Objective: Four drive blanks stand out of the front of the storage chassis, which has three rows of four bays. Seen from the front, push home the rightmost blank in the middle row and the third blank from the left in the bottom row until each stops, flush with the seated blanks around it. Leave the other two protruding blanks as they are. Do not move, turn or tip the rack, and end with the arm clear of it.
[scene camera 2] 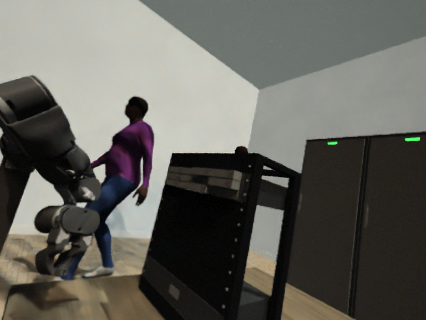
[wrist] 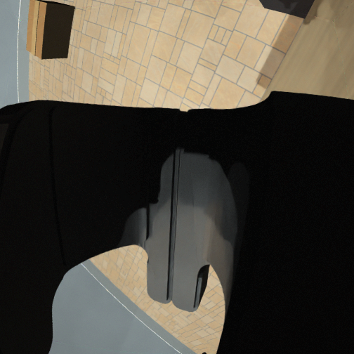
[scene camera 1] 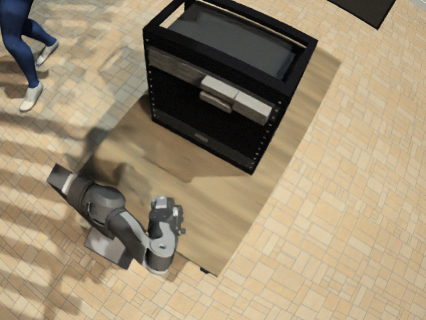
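The black storage chassis (scene camera 1: pixel 202 142) (scene camera 2: pixel 247 235) stands upright on a wooden board. Grey blanks fill its upper front. In scene camera 1, a light blank (scene camera 1: pixel 219 88) right of centre and the rightmost light blank (scene camera 1: pixel 252 107) stand out of the front. A lower blank (scene camera 1: pixel 215 101) stands out below the first. In scene camera 2, the blanks at the right end (scene camera 2: pixel 226 183) stand out; their rows are hard to tell apart. My gripper (wrist: pixel 189 210) is shut and empty, its two fingers side by side. It is well in front of the chassis, touching no blank.
The arm (scene camera 1: pixel 162 240) (scene camera 2: pixel 67 220) stands at the board's near end, apart from the chassis. The wooden board (scene camera 1: pixel 220 215) (scene camera 2: pixel 112 295) runs beneath the chassis. A person (scene camera 1: pixel 22 47) (scene camera 2: pixel 131 155) stands on the floor to the left. Dark cabinets (scene camera 2: pixel 325 215) stand behind at the right.
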